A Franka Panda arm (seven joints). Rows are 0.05 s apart.
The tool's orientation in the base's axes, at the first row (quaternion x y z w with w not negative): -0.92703 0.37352 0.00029 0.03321
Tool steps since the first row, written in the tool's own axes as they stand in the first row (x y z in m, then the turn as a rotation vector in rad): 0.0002 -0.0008 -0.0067 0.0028 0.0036 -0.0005; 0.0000 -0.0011 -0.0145 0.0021 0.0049 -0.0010; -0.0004 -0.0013 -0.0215 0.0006 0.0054 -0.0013; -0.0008 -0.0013 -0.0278 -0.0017 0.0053 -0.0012
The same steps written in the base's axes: 0.0005 0.0000 0.0067 -0.0005 -0.0046 0.0002; 0.0004 -0.0001 0.0145 -0.0019 -0.0050 0.0006; 0.0001 -0.0001 0.0215 -0.0033 -0.0044 0.0010; -0.0004 -0.0002 0.0278 -0.0049 -0.0027 0.0009
